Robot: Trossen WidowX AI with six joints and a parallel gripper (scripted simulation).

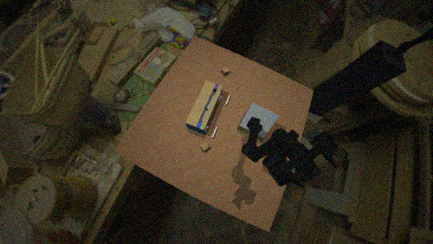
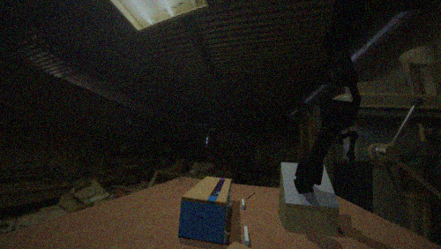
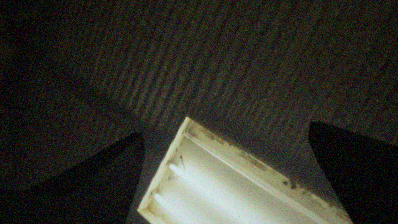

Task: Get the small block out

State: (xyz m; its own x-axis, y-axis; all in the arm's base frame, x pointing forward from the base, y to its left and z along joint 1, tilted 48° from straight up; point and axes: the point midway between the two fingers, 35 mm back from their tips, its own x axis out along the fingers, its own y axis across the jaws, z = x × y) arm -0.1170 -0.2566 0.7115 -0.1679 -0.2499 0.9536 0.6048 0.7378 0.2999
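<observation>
The box lies 370 mm ahead of my gripper tip, 380 mm to the right of it and 810 mm below it. Also, from my gripper tip: small blue block: 380 mm ahead, 380 mm to the right, 780 mm below.
</observation>
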